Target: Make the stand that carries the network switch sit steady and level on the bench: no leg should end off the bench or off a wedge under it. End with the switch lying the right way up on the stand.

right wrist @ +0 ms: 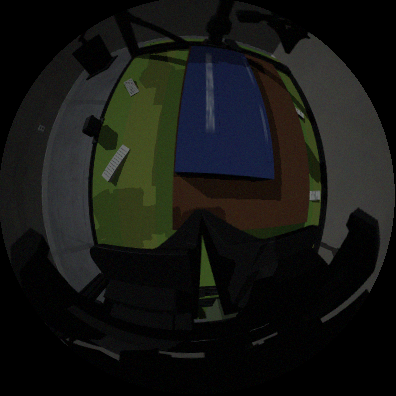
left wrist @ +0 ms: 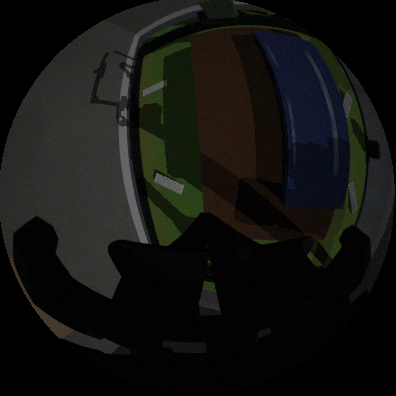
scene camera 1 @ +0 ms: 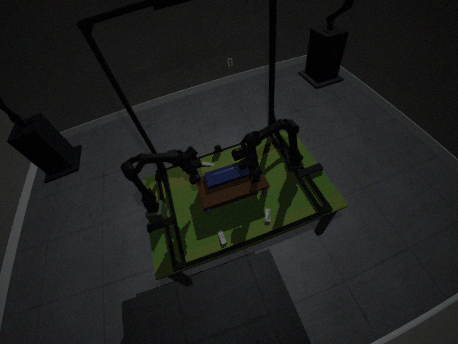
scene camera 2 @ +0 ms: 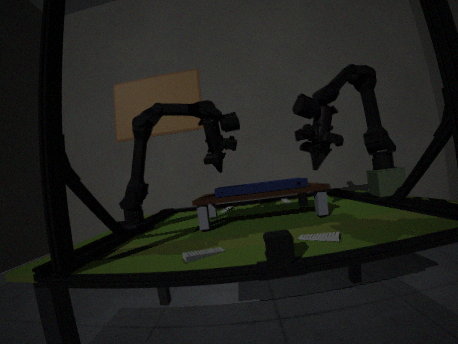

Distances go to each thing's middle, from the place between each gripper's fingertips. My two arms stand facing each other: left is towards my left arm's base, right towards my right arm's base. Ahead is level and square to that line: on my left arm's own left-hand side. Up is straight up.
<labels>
The blue network switch (scene camera 2: 293, 182) lies 4 cm ahead of my right hand, 18 cm to the left of it and 3 cm below it. From my right hand the other things lie so: brown stand (left wrist: 240, 146) 10 cm ahead, 18 cm to the left, 10 cm below.
My left hand is 9 cm past the brown stand, 13 cm to the left of it and 13 cm above it. The rest, counted from my left hand: blue network switch 15 cm behind, 13 cm to the right, 7 cm below.
</labels>
